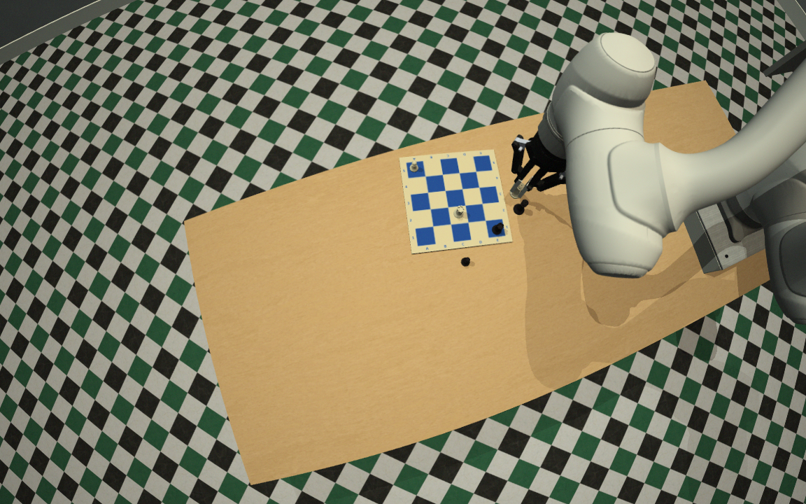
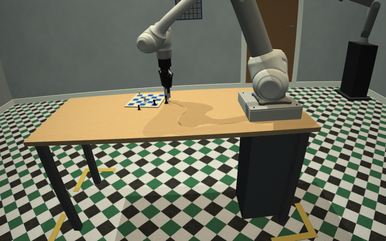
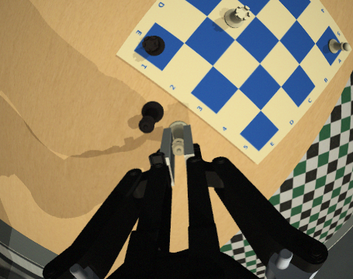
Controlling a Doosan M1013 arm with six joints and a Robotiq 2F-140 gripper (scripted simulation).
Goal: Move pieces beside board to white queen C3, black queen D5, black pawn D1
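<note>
My hand is 1 cm short of the black queen, 4 cm to the right of it and 3 cm above it. From my hand the other things lie so: white queen 3 cm below; then cream board 14 cm ahead, 2 cm to the right, 5 cm below; then black pawn 16 cm ahead, 11 cm to the left, 4 cm below.
</note>
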